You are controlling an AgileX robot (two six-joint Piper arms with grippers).
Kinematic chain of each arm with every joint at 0, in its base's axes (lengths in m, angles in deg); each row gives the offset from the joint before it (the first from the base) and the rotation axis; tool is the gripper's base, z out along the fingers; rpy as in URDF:
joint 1: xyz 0 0 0.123 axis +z
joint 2: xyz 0 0 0 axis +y
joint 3: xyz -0.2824 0 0.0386 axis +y
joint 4: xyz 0.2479 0 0.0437 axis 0.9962 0 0.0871
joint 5: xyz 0 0 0 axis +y
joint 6: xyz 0.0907 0 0.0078 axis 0.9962 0 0.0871
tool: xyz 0 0 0 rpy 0 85 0
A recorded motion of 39 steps. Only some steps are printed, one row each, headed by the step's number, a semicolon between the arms.
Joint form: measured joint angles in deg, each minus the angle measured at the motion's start. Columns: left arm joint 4, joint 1, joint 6, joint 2, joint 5, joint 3; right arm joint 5, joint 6, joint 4, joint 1, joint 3, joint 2.
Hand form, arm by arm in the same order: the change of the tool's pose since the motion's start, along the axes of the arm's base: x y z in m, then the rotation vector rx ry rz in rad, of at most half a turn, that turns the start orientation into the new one. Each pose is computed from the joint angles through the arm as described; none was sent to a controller.
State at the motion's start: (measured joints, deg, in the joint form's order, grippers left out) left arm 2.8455 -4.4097 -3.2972 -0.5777 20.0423 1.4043; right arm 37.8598 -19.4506 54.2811 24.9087 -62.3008 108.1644
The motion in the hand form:
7: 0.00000 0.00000 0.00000 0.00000 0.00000 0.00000; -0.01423 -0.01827 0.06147 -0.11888 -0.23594 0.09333
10: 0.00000 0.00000 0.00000 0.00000 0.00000 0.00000; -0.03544 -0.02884 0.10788 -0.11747 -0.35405 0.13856
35: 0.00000 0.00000 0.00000 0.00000 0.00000 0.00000; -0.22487 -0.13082 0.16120 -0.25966 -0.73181 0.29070
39: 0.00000 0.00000 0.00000 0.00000 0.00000 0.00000; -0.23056 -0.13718 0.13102 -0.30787 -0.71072 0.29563
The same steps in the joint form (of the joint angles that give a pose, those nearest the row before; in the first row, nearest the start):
7: 0.00 0.00 0.00 0.00 0.00 0.00; -0.42 5.47 -17.00 0.22 0.11 -11.63
10: 0.00 0.00 0.00 0.00 0.00 0.00; 2.62 6.10 -21.21 0.34 0.10 -20.33
35: 0.00 0.00 0.00 0.00 0.00 0.00; 17.64 5.27 -38.13 0.34 21.46 -71.55
39: 0.00 0.00 0.00 0.00 0.00 0.00; 15.43 5.27 -40.37 0.34 28.30 -74.44

